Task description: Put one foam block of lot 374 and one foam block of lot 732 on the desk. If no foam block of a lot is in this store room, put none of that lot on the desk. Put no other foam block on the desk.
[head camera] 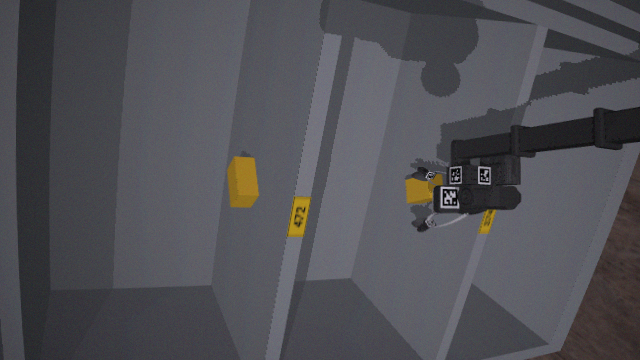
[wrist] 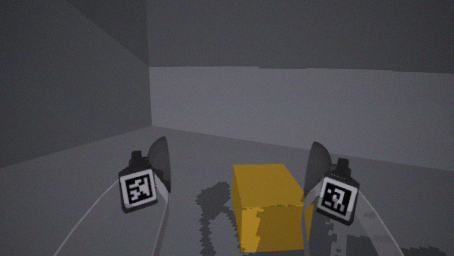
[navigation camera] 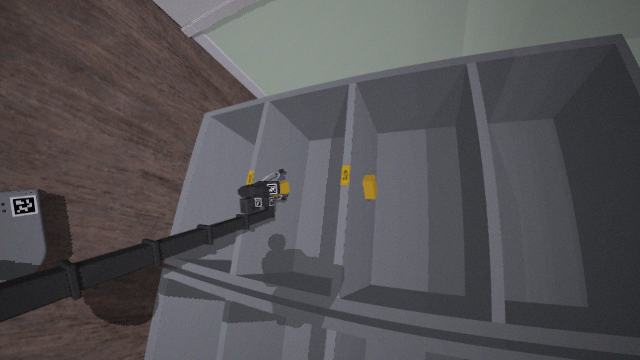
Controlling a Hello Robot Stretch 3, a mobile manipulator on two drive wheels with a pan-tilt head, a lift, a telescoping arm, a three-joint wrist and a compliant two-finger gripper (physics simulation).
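Frame: origin at the robot's base, x back, y down, z right, level; centimetres.
Seen in the pictures: gripper, fingertip midpoint: (head camera: 415,199) (wrist: 238,159) (navigation camera: 285,184).
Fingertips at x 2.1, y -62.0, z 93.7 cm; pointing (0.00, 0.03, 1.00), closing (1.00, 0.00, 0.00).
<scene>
Pixels of each thing's top centre, then the offset from my fingertips to it. "spot": a spot on its surface instead. Level surfaces: height alone.
- yellow foam block, top centre: (wrist: 266,181) (head camera: 417,188) (navigation camera: 284,188) dx +2.8, dy +4.1, dz +4.7 cm
- shelf whose yellow label, surface spot: (head camera: 487,221) (navigation camera: 250,176) spot: dx -4.8, dy +10.3, dz -13.0 cm
- yellow block, top centre: (head camera: 232,181) (navigation camera: 375,186) dx +2.9, dy -41.6, dz +8.4 cm
- brown wooden floor, surface height: dy +61.9 cm
A yellow foam block (head camera: 417,190) (navigation camera: 284,188) (wrist: 270,207) lies on the shelf whose yellow label (head camera: 487,221) (navigation camera: 250,177) reads 374, blurred and partly covered in the head view. My gripper (head camera: 423,200) (navigation camera: 282,185) (wrist: 238,159) is open above that shelf, its fingers on either side of the block. In the wrist view the block is nearer the right finger, which overlaps its right edge; whether they touch is unclear. Another yellow block (head camera: 243,182) (navigation camera: 369,187) lies on the shelf labelled 472 (head camera: 299,216) (navigation camera: 345,175). The desk and a 732 label do not show.
The grey shelf unit (head camera: 316,125) (navigation camera: 349,125) has side walls and shelf boards close around the gripper. My dark arm (head camera: 560,131) (navigation camera: 182,243) reaches into it. A pale green wall (navigation camera: 375,35) stands behind the unit, and brown wooden floor (navigation camera: 100,100) lies beside it.
</scene>
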